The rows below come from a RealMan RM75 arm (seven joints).
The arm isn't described. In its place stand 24 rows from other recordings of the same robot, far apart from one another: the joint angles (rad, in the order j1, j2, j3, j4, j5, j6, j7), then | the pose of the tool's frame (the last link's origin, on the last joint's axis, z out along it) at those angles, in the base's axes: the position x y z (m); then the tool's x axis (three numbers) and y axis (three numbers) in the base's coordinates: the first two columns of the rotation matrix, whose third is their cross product.
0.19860 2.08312 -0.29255 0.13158 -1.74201 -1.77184 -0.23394 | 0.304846 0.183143 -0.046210 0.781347 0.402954 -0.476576 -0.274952 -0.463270 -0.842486
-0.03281 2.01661 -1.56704 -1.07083 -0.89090 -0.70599 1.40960 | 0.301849 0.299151 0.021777 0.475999 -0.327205 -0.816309 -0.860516 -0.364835 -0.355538
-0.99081 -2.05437 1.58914 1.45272 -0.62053 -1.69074 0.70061 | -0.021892 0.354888 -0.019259 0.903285 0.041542 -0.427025 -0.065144 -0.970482 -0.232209
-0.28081 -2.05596 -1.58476 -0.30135 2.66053 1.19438 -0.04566 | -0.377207 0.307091 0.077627 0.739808 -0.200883 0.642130 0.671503 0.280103 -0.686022
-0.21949 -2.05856 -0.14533 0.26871 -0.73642 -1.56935 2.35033 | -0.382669 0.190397 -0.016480 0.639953 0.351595 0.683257 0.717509 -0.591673 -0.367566
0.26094 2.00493 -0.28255 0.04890 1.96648 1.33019 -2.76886 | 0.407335 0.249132 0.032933 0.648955 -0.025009 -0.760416 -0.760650 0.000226 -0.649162
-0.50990 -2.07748 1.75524 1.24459 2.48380 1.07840 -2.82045 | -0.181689 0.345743 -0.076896 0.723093 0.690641 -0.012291 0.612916 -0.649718 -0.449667
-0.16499 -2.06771 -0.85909 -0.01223 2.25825 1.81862 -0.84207 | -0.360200 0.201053 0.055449 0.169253 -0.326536 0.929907 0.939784 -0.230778 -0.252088
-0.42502 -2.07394 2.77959 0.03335 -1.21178 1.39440 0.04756 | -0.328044 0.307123 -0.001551 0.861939 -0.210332 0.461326 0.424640 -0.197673 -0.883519
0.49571 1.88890 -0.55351 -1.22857 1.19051 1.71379 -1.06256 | 0.233389 0.350254 0.188752 0.708093 -0.421657 -0.566401 -0.659818 -0.680791 -0.318064
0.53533 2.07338 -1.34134 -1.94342 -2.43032 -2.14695 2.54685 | 0.117405 0.266899 0.063007 0.837790 -0.415810 0.353849 -0.346155 -0.905698 -0.244718
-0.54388 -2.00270 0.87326 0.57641 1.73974 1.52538 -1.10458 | -0.247940 0.343917 0.010136 0.849156 0.053820 0.525393 0.225454 -0.936539 -0.268449
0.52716 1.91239 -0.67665 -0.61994 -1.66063 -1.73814 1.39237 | 0.247944 0.342700 0.089886 0.677055 -0.164884 -0.717224 -0.401583 -0.899467 -0.172312
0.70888 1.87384 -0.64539 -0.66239 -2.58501 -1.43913 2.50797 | 0.311234 0.382094 0.079162 0.186569 -0.951128 -0.246066 -0.955355 -0.117235 -0.271205
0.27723 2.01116 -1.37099 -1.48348 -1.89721 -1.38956 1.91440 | 0.175617 0.313149 0.025861 0.952740 -0.196683 -0.231522 -0.254182 -0.933486 -0.252973
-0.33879 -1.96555 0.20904 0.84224 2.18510 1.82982 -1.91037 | -0.351456 0.258490 0.121312 0.321503 0.681236 0.657688 0.909514 -0.415426 -0.014305
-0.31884 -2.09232 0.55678 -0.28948 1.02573 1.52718 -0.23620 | -0.337786 0.226908 -0.050105 0.554699 0.013574 0.831940 0.814383 -0.213813 -0.539504
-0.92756 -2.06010 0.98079 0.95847 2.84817 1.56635 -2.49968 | -0.183725 0.412771 0.025449 0.606028 0.770827 -0.196356 0.620888 -0.612703 -0.488972
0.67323 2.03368 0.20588 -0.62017 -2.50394 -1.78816 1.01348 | 0.287424 0.330883 0.057716 0.780540 -0.097754 -0.617415 -0.405805 -0.830517 -0.381528
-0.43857 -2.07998 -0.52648 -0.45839 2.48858 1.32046 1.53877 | -0.201648 0.291015 -0.087673 0.441107 -0.662616 -0.605280 -0.613620 0.269481 -0.742193
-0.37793 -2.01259 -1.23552 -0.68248 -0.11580 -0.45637 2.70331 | -0.278765 0.380376 -0.036458 0.692579 0.249704 0.676744 0.718143 -0.326950 -0.614308
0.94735 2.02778 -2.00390 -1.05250 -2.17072 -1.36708 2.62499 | 0.102669 0.320721 -0.113436 0.832732 -0.286370 0.473867 -0.286949 -0.955163 -0.072970
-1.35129 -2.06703 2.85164 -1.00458 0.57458 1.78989 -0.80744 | -0.188741 0.394895 0.080108 0.919062 -0.155528 -0.362126 -0.171621 -0.985084 -0.012489
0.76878 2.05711 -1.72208 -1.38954 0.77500 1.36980 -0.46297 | 0.070693 0.345681 -0.060758 0.913688 -0.370693 0.166619 -0.318253 -0.907564 -0.273939
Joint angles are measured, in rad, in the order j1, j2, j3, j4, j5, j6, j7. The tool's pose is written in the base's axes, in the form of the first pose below.
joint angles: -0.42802 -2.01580 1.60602 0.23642 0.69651 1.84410 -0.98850
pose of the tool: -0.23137 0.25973 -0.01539 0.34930 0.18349 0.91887 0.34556 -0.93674 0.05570
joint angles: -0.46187 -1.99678 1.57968 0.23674 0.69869 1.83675 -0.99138
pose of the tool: -0.22753 0.27299 -0.00667 0.36332 0.15281 0.91905 0.32977 -0.94369 0.02654
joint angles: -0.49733 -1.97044 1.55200 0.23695 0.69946 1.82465 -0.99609
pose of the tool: -0.22432 0.28806 0.00474 0.38202 0.11856 0.91652 0.31694 -0.94840 -0.00943
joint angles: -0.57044 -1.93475 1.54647 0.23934 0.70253 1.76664 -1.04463
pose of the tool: -0.21302 0.31494 0.01363 0.42891 0.12389 0.89481 0.30809 -0.95122 -0.01597
